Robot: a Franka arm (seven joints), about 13 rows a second.
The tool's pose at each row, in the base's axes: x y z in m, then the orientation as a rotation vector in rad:
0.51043, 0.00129, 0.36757, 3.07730, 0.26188, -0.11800
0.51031, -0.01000, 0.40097, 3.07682, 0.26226, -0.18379
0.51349, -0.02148, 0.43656, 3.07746, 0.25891, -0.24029
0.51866, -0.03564, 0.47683, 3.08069, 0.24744, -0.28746
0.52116, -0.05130, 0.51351, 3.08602, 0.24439, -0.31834
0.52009, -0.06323, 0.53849, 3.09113, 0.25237, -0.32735
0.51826, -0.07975, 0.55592, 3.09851, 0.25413, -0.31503
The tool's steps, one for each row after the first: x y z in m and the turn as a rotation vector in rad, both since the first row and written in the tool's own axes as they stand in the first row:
-0.00468, 0.01257, -0.03261, 0.00629, -0.04210, -0.00146
-0.00633, 0.02599, -0.06762, 0.01361, -0.07805, -0.00035
-0.00684, 0.04259, -0.10728, 0.02267, -0.10776, 0.00617
-0.00994, 0.06005, -0.14309, 0.03239, -0.12652, 0.00759
-0.01498, 0.07271, -0.16721, 0.03925, -0.13121, 0.00236
-0.02094, 0.08943, -0.18349, 0.04470, -0.12236, 0.00160

